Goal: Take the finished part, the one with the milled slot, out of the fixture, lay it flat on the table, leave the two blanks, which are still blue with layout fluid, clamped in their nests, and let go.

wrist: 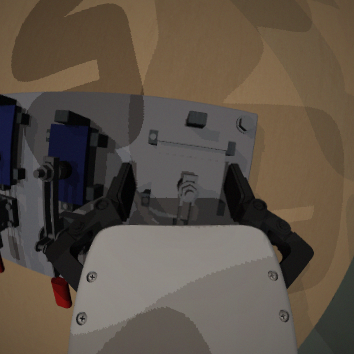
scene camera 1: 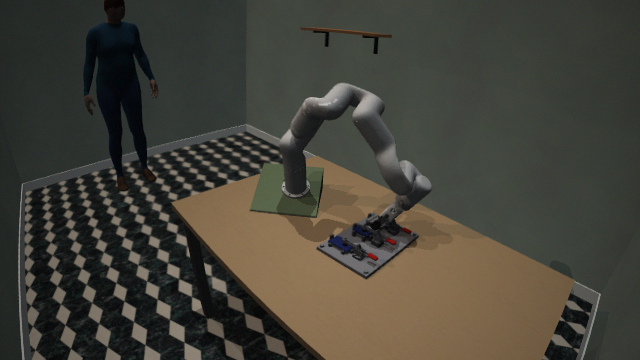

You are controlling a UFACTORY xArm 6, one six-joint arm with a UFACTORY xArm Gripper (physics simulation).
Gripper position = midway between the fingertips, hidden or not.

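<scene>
A finished part (wrist: 180, 149) and a grey fixture plate (wrist: 126, 118) can be seen, and with them the gripper (wrist: 179, 174).
</scene>
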